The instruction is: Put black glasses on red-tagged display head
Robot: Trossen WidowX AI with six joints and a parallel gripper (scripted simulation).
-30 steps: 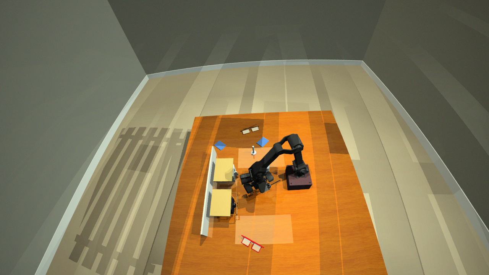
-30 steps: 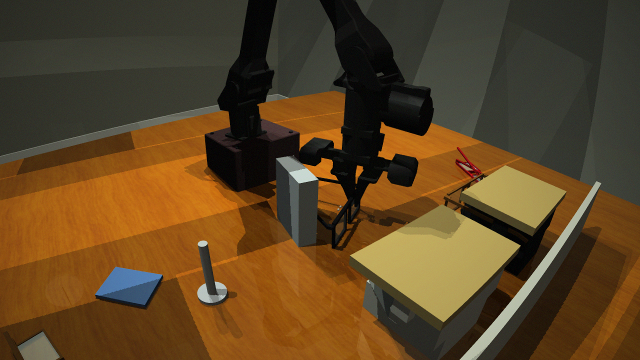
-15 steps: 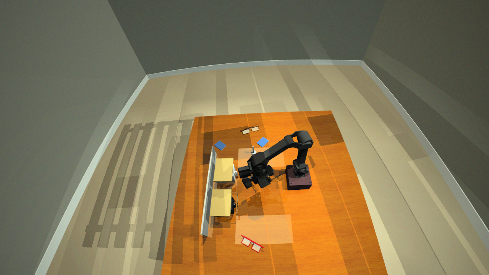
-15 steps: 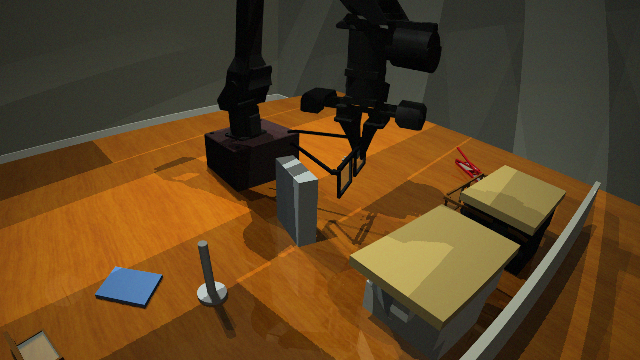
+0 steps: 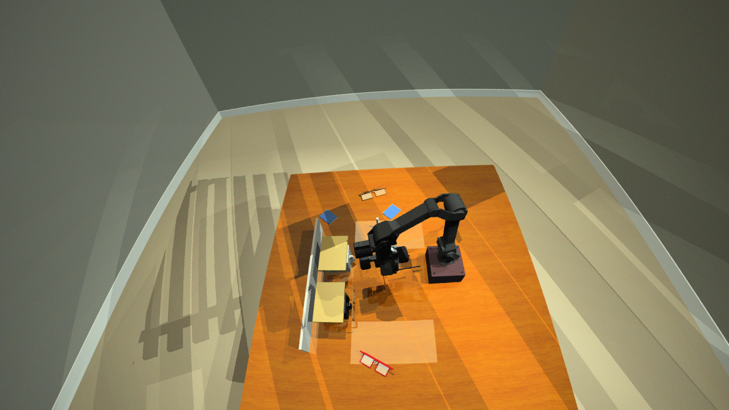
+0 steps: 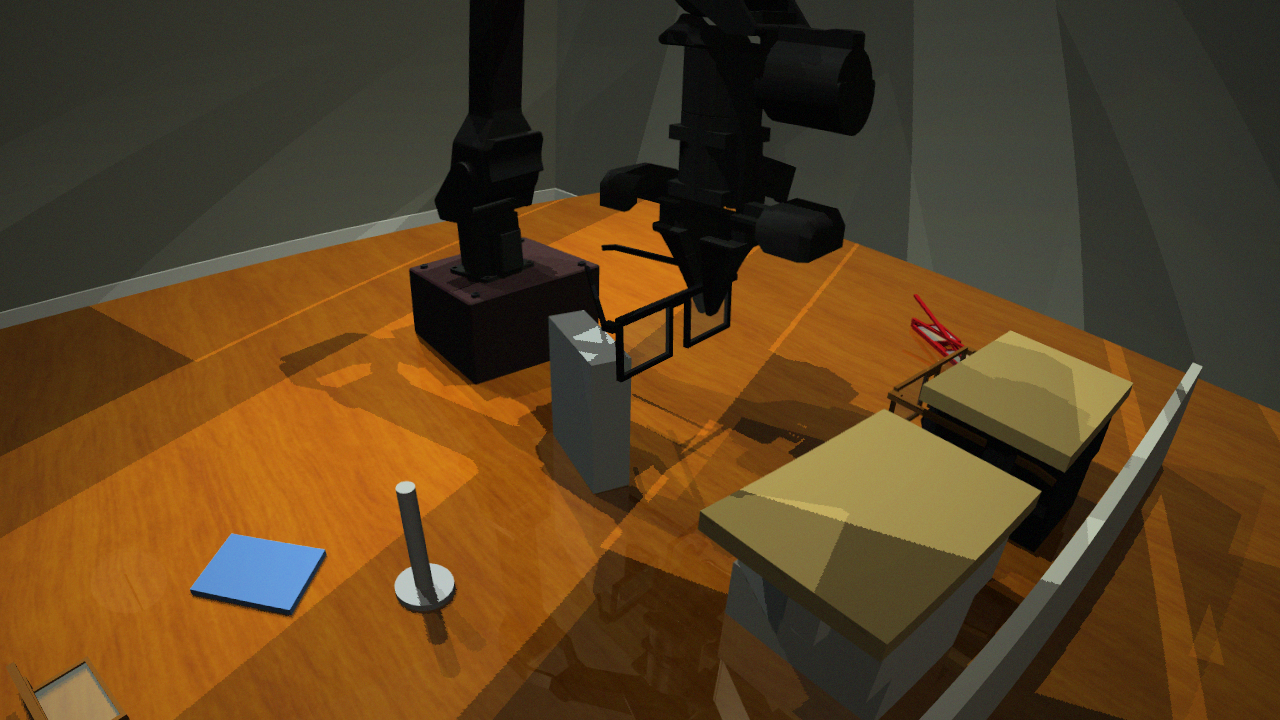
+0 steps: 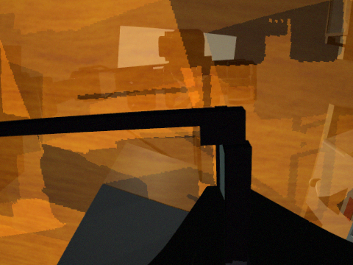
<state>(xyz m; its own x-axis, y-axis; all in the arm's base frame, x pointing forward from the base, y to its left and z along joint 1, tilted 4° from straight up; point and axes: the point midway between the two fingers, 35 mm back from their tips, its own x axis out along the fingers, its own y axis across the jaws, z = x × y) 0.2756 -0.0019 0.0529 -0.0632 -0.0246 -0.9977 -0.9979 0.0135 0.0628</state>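
The grey post lies 270 mm to the right of my gripper tip, 90 mm below it and 20 mm behind it. The rest, counted from my gripper tip: dark head 220 mm ahead, 110 mm to the left, 60 mm below; then white block 80 mm to the right, 60 mm below, 50 mm behind; then pale head 180 mm ahead, 110 mm to the right, 60 mm below.
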